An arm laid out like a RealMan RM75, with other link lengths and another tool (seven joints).
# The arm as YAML. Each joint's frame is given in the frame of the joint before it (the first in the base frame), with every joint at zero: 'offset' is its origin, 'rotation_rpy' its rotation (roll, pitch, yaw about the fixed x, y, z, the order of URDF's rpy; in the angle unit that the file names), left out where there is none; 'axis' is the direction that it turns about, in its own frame. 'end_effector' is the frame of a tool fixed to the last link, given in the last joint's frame.
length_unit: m
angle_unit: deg
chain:
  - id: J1
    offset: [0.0, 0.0, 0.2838]
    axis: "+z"
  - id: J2
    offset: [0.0, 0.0, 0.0]
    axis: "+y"
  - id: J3
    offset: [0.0, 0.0, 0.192]
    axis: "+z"
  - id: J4
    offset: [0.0, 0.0, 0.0]
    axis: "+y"
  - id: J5
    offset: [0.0, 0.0, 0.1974]
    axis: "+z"
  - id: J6
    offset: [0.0, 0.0, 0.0]
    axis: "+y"
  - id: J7
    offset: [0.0, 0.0, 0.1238]
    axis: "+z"
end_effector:
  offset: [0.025, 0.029, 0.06]
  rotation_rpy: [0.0, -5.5, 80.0]
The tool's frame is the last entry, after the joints.
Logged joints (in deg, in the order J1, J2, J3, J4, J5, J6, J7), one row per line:
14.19, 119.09, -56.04, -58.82, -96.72, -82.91, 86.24
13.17, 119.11, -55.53, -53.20, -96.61, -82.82, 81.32
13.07, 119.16, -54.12, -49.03, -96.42, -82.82, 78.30
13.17, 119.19, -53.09, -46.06, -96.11, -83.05, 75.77
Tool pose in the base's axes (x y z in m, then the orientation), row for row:
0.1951, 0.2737, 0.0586, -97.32, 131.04, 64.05
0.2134, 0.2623, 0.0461, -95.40, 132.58, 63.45
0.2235, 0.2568, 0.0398, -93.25, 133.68, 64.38
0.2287, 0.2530, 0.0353, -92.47, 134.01, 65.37
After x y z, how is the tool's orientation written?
As a rotation vector, in degrees.
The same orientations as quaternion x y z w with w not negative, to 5 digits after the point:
-0.55457, 0.74672, 0.36498, 0.04063
-0.54396, 0.75596, 0.36179, 0.04164
-0.53166, 0.76216, 0.36706, 0.04149
-0.52663, 0.76321, 0.37229, 0.03970

